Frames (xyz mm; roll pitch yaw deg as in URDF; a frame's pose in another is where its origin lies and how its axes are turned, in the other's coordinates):
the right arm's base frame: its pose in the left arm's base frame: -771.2 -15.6 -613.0 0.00 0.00 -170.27
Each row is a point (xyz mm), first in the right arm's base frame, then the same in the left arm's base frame.
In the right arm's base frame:
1: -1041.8 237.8 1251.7
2: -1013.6 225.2 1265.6
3: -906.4 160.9 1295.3
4: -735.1 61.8 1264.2
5: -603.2 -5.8 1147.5
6: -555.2 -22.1 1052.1
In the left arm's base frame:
1: 295.8 -73.9 638.7
2: 265.9 -66.3 652.6
3: 149.4 -21.0 682.3
4: -36.2 47.7 651.2
5: -177.7 92.1 534.5
6: -227.7 100.0 439.1

